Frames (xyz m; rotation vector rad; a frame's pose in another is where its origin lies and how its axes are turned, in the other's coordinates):
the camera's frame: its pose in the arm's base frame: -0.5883 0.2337 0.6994 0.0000 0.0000 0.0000
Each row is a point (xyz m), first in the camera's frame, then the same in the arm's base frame.
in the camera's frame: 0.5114 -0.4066 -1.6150
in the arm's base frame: -0.0769 -0.1729 -0.9156
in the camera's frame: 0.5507 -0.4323 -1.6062
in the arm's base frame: -0.0376 -0.1986 -0.9068
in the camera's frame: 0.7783 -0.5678 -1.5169
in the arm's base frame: 0.1900 -0.3341 -0.8175
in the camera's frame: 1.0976 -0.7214 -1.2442
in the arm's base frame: 0.5093 -0.4877 -0.5448
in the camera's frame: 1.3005 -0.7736 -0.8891
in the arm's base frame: 0.7122 -0.5399 -0.1897
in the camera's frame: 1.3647 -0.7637 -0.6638
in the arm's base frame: 0.7764 -0.5300 0.0356
